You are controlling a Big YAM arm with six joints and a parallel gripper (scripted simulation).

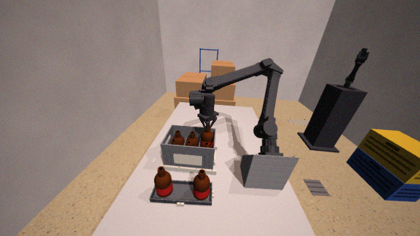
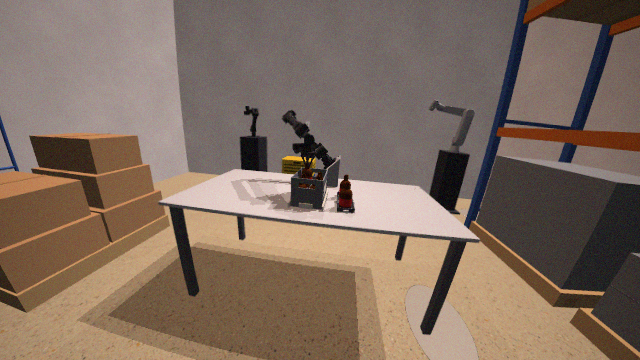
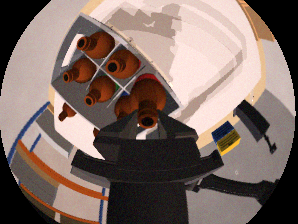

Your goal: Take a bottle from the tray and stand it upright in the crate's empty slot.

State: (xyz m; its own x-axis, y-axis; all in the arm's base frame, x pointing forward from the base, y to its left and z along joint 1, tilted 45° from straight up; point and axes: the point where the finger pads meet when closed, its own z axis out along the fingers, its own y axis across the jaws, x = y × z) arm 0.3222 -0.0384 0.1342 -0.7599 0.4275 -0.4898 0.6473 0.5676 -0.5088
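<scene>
The brown bottle lies 6 cm below my hand. Also, from my hand: grey crate 12 cm below, 9 cm ahead, 5 cm to the left; then dark tray 27 cm to the left, 19 cm below, 8 cm ahead.
</scene>
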